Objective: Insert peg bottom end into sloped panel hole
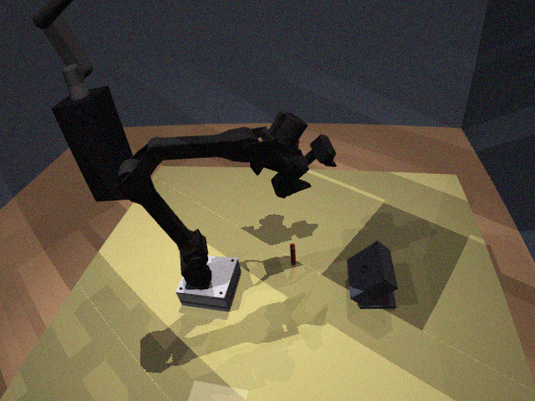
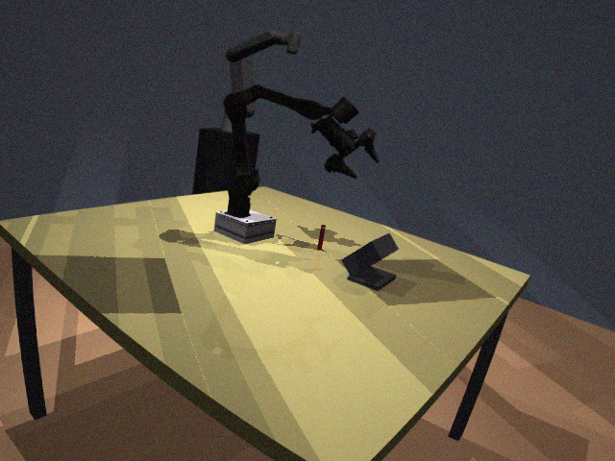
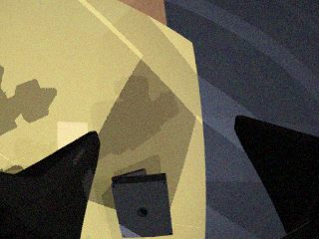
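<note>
Right now the red peg is 220 mm below my gripper tip, 90 mm behind it and 60 mm to the right of it. Round my gripper tip: sloped panel (200 mm below, 170 mm to the right, 120 mm ahead).
</note>
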